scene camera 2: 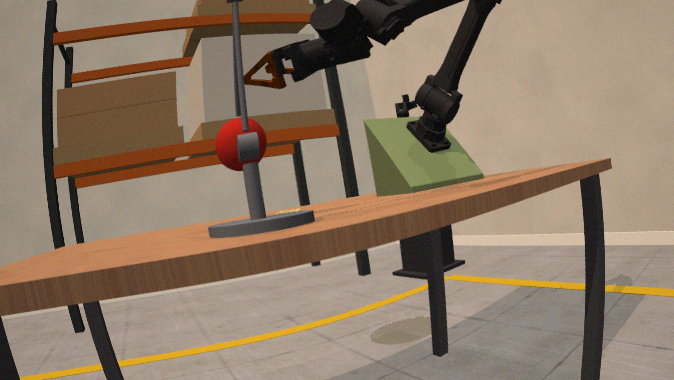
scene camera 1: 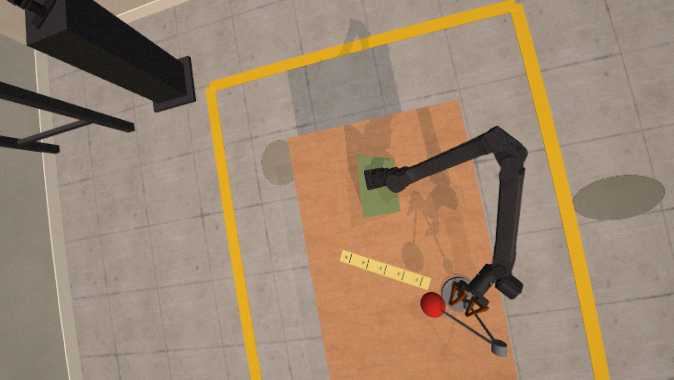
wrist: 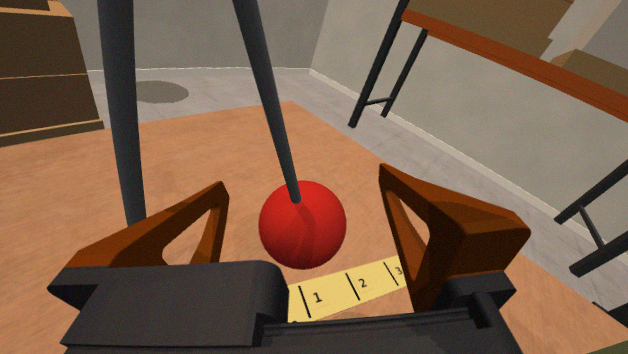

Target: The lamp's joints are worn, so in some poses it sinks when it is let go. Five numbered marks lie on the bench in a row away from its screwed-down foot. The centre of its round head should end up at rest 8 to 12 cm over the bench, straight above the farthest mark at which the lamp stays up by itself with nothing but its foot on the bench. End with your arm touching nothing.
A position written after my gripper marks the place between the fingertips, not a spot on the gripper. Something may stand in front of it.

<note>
I see my gripper (scene camera 2: 255,75), a yellow numbered strip (scene camera 1: 390,271) and a round grey foot (scene camera 2: 259,222).
My gripper shows as well in scene camera 1 (scene camera 1: 457,310) and in the wrist view (wrist: 300,180). The yellow numbered strip also shows in the wrist view (wrist: 310,300).
</note>
